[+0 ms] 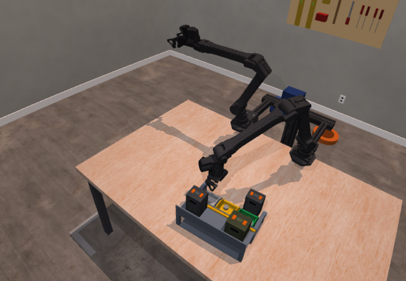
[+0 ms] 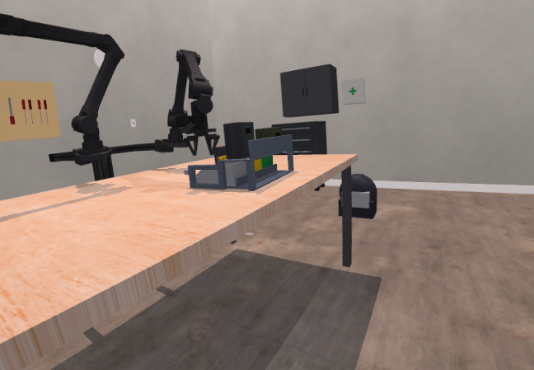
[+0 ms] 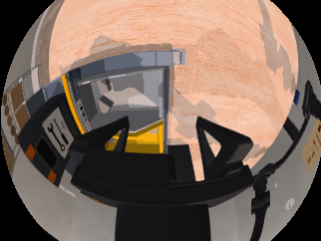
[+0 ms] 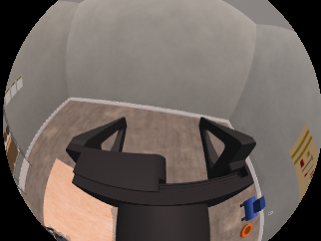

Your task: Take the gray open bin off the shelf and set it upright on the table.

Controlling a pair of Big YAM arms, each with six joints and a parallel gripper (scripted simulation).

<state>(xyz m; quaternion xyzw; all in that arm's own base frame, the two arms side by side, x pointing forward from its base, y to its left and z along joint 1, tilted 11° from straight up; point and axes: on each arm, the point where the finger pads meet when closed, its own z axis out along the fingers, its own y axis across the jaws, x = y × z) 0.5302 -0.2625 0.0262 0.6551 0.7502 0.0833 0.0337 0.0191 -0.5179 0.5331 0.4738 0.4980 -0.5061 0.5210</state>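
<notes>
Now: left hand 80 mm short of the gray open bin, 80 mm above it and 10 mm to the right of it. Round my left hand: yellow bin 120 mm to the left, 80 mm below, 70 mm ahead; then gray shelf 130 mm to the left, 90 mm ahead, 50 mm below; then green bin 230 mm to the left, 80 mm below, 50 mm ahead.
</notes>
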